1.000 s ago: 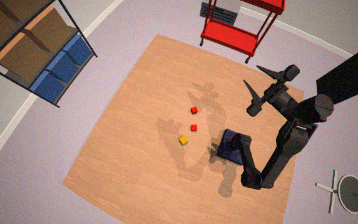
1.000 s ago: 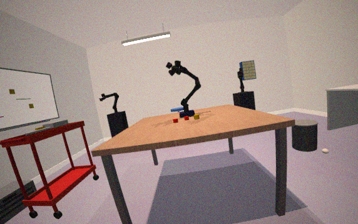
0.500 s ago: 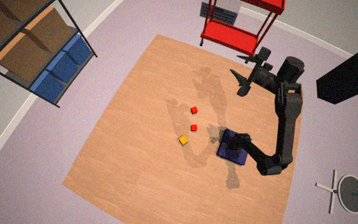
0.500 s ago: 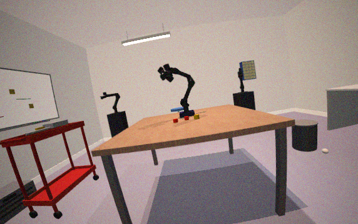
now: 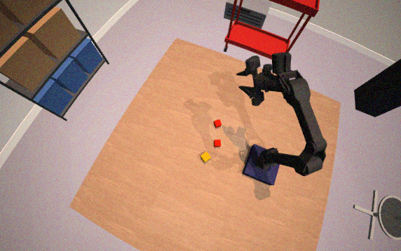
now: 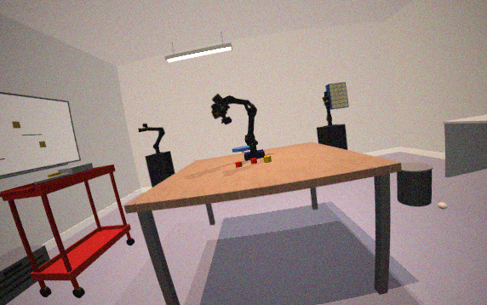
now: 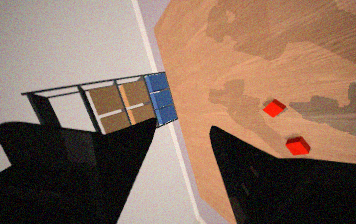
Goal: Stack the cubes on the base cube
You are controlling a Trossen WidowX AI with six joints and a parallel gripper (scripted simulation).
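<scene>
My gripper tip is now 30 mm short of the yellow base cube, 290 mm to the right of it and 320 mm above it.
</scene>
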